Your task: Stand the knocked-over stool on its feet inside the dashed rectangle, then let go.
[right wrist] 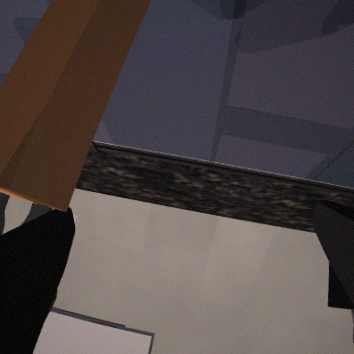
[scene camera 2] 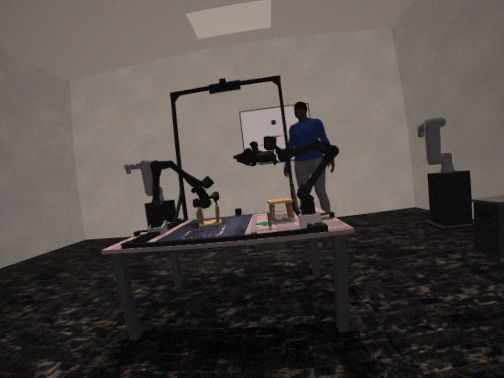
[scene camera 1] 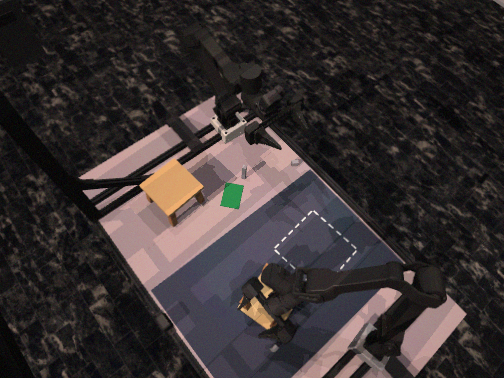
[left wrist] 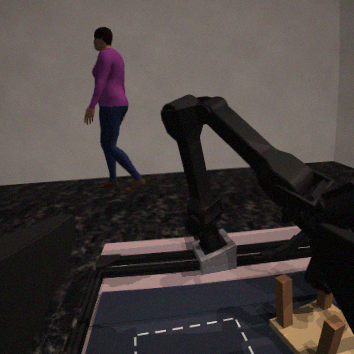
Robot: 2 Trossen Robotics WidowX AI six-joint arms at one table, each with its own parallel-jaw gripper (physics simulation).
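Places are measured from the left arm's base along level axes (x ahead, y down, z left), in millimetres.
Where they show: left gripper, fingertip midpoint: (scene camera 2: 235, 159) (scene camera 1: 294, 139) (left wrist: 197, 231); right gripper, fingertip midpoint: (right wrist: 196, 215) (scene camera 2: 210, 206) (scene camera 1: 248, 322); left arm's base, origin of the base link: (scene camera 2: 308, 214) (scene camera 1: 228, 120); right arm's base, origin of the base link: (scene camera 2: 157, 224) (scene camera 1: 375, 345) (left wrist: 212, 243).
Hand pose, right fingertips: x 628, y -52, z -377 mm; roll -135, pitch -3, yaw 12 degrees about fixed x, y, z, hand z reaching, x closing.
Things, the pixels of their top centre, and the offset from my right fingertips. Level surfaces: height alone.
- knocked-over stool, middle of its top: (left wrist: 332, 285) (scene camera 1: 273, 296) (scene camera 2: 208, 206) dy -14, dx -14, dz +99 mm
- dark blue mat, its level: dy +105 mm
- brown stool leg, middle of its top: (right wrist: 10, 196) dy -13, dx -49, dz +30 mm
- second stool, middle of its top: (scene camera 1: 171, 185) (scene camera 2: 279, 199) dy -3, dx -484, dz +50 mm
- green card, middle of its top: (scene camera 1: 232, 195) (scene camera 2: 264, 223) dy +108, dx -384, dz +221 mm
- small grey cylinder, middle of its top: (scene camera 1: 244, 166) dy +32, dx -420, dz +299 mm
The knocked-over stool (scene camera 1: 255, 316) (scene camera 2: 210, 223) (left wrist: 305, 328) lies upside down on the dark blue mat (scene camera 1: 213, 270), its seat flat and its legs pointing up. It is near the mat's front edge, outside the dashed rectangle (scene camera 1: 295, 226) (left wrist: 186, 327). My right gripper (scene camera 1: 267, 313) (scene camera 2: 204, 203) (right wrist: 196, 215) is open and hangs just over the stool. In the right wrist view a brown stool leg (right wrist: 53, 88) lies beside one finger, with nothing between the fingers. My left gripper (scene camera 1: 280, 127) (scene camera 2: 239, 157) is open and empty, high above the far end of the table.
A second stool (scene camera 1: 172, 185) (scene camera 2: 280, 202) stands upright at the far left. A green card (scene camera 1: 232, 195) (scene camera 2: 262, 223) and a small grey cylinder (scene camera 1: 244, 172) lie beside it. A black overhead frame (scene camera 2: 175, 150) stands behind the table. People walk in the room (left wrist: 109, 98) (scene camera 2: 307, 150).
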